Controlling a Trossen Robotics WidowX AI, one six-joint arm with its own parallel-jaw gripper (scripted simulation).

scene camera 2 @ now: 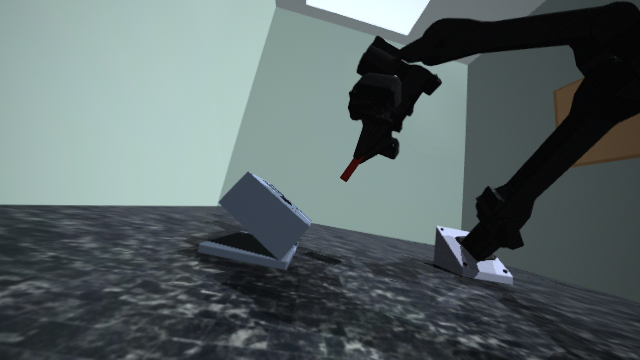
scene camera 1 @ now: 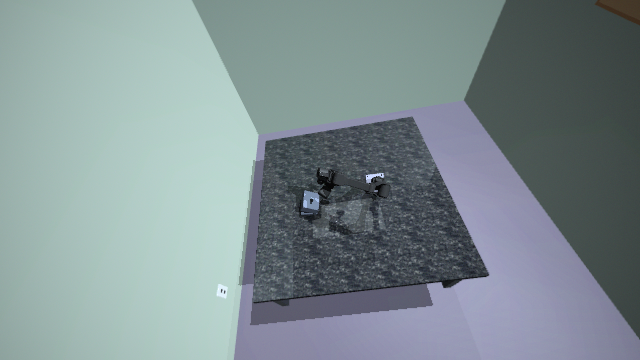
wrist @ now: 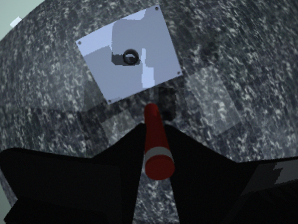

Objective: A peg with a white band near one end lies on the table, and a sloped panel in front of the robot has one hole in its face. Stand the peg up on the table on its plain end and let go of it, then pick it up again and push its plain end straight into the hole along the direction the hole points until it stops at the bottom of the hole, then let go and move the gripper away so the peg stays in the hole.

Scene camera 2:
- my gripper: 356, 160
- flat base plate: 242, 246
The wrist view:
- my gripper: 154, 129
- red peg: 159, 165, held by my gripper
